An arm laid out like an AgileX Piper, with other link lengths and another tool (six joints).
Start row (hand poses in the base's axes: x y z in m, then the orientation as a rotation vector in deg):
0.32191, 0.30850, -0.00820, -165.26, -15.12, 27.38
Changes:
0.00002, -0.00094, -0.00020, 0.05, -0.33, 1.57
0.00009, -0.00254, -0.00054, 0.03, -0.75, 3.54
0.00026, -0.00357, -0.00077, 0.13, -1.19, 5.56
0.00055, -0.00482, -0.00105, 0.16, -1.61, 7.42
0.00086, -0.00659, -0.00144, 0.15, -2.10, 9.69
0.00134, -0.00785, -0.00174, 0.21, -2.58, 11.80
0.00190, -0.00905, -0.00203, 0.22, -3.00, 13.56
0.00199, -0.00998, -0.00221, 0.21, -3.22, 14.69
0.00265, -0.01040, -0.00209, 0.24, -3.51, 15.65
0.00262, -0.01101, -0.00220, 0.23, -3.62, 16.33
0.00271, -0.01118, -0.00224, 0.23, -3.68, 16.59
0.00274, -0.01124, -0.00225, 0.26, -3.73, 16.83
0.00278, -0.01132, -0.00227, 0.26, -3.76, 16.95
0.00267, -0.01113, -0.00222, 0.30, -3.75, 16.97
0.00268, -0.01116, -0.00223, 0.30, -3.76, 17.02
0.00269, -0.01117, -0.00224, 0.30, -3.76, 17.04
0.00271, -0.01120, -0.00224, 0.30, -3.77, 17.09
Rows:
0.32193, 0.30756, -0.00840, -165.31, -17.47, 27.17
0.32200, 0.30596, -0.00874, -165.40, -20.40, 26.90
0.32217, 0.30493, -0.00897, -165.34, -23.43, 26.58
0.32246, 0.30368, -0.00925, -165.30, -26.22, 26.27
0.32277, 0.30191, -0.00964, -165.23, -29.62, 25.92
0.32325, 0.30065, -0.00994, -165.05, -32.80, 25.53
0.32381, 0.29945, -0.01023, -164.90, -35.44, 25.19
0.32390, 0.29852, -0.01041, -164.78, -37.13, 25.03
0.32456, 0.29810, -0.01029, -164.66, -38.59, 24.74
0.32453, 0.29749, -0.01040, -164.58, -39.60, 24.68
0.32462, 0.29732, -0.01044, -164.54, -40.00, 24.63
0.32465, 0.29726, -0.01045, -164.48, -40.36, 24.59
0.32469, 0.29718, -0.01047, -164.46, -40.54, 24.56
0.32458, 0.29737, -0.01042, -164.42, -40.57, 24.57
0.32459, 0.29734, -0.01043, -164.41, -40.64, 24.56
0.32460, 0.29733, -0.01044, -164.41, -40.67, 24.56
0.32462, 0.29730, -0.01044, -164.40, -40.75, 24.56

